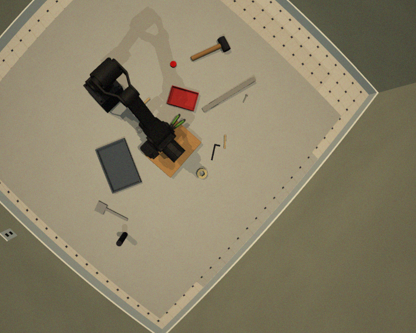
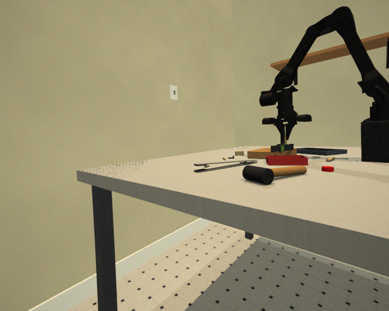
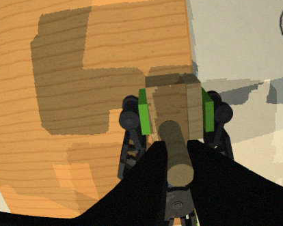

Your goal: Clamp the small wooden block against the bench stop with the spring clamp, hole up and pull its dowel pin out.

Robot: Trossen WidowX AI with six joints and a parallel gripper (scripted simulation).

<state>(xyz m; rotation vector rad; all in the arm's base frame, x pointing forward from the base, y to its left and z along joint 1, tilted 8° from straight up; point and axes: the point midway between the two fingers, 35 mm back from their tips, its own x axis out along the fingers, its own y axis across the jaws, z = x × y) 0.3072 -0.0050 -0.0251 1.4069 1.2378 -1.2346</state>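
My hand is 4 cm above the dowel pin. From my hand the other things lie so: small wooden block: 7 cm below; then wooden board: 6 cm ahead, 1 cm to the right, 9 cm below; then bench stop: 1 cm behind, 1 cm to the right, 7 cm below.
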